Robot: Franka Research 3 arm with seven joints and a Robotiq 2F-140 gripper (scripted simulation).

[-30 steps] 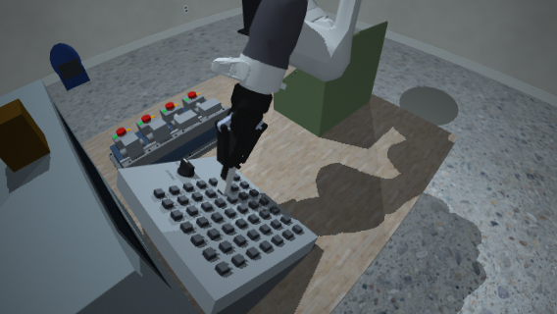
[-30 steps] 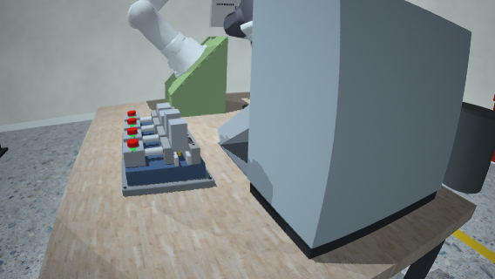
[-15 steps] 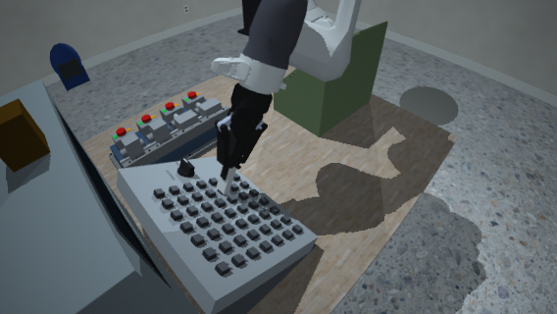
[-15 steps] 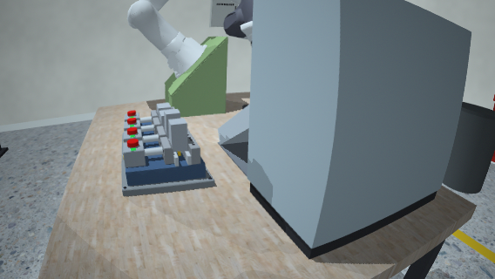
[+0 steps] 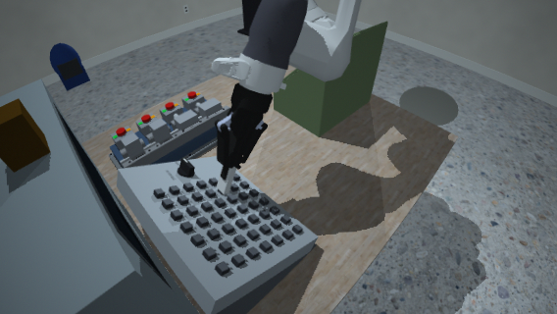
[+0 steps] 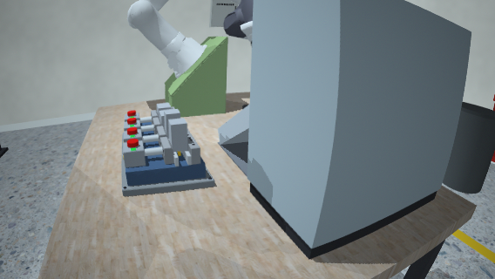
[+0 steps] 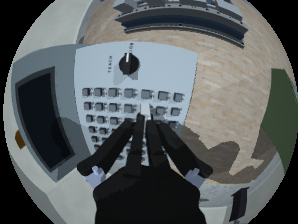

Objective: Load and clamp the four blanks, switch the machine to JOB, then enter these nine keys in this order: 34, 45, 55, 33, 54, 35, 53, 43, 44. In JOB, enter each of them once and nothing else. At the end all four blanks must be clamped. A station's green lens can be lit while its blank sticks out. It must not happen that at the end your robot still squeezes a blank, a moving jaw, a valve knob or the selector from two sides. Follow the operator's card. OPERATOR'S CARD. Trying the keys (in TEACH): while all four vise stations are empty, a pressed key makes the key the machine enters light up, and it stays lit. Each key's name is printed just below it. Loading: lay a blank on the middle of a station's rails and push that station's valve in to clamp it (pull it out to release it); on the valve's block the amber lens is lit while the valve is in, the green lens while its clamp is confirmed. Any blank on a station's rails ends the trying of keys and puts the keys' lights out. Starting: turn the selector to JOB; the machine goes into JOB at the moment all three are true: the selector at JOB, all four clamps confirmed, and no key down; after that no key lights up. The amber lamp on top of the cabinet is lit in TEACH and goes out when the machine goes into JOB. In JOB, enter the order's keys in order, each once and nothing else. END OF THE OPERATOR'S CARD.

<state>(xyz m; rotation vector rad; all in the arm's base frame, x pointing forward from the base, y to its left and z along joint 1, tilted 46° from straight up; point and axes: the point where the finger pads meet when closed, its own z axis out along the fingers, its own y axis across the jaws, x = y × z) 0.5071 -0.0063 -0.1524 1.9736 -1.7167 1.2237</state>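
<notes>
Now: the key 5 cm ahead of my hand, 10 cm to the left of it and 1 cm below it. Round my hand: grey keypad: 7 cm ahead, 2 cm to the left, 5 cm below; then black selector knob: 4 cm ahead, 10 cm to the right.
</notes>
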